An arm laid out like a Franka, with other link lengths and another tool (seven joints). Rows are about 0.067 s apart.
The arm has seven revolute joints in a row. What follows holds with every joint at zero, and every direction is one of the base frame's. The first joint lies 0.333 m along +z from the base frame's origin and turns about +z. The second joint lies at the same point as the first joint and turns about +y. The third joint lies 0.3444 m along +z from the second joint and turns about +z. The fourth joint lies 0.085 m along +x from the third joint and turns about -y. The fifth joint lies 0.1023 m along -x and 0.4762 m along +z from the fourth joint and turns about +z. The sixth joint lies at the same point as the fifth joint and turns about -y. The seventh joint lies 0.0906 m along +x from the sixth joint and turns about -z. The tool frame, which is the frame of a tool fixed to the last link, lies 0.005 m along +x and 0.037 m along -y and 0.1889 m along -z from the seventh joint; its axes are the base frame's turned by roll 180, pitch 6.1 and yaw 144.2 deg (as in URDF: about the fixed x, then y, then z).
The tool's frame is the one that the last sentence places.
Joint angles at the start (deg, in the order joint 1, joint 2, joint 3, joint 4, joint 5, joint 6, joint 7):
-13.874 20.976 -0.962 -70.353 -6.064 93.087 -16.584
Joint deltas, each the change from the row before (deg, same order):
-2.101 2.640 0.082 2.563 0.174 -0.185 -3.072
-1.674 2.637 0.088 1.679 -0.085 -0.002 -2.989
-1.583 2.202 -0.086 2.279 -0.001 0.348 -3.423
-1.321 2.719 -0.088 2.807 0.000 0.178 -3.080
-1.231 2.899 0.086 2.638 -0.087 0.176 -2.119
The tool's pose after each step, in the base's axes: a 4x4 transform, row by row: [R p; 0 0 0 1], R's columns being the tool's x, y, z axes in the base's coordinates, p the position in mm. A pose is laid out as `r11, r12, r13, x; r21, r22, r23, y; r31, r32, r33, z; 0, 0, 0, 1`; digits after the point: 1 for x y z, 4 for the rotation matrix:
-0.8376, 0.5399, 0.0833, 758.2; 0.5223, 0.8361, -0.1680, -281.5; -0.1603, -0.0972, -0.9823, 523.8; 0, 0, 0, 1
-0.8533, 0.5172, 0.0655, 762.5; 0.5024, 0.8494, -0.1618, -305.8; -0.1393, -0.1051, -0.9847, 503.7; 0, 0, 0, 1
-0.8686, 0.4904, 0.0707, 766.5; 0.4751, 0.8649, -0.1617, -330.8; -0.1404, -0.1069, -0.9843, 496.1; 0, 0, 0, 1
-0.8827, 0.4642, 0.0734, 772.3; 0.4488, 0.8789, -0.1614, -353.2; -0.1394, -0.1095, -0.9842, 485.8; 0, 0, 0, 1
-0.8912, 0.4482, 0.0701, 777.9; 0.4335, 0.8869, -0.1600, -373.1; -0.1339, -0.1122, -0.9846, 470.4; 0, 0, 0, 1

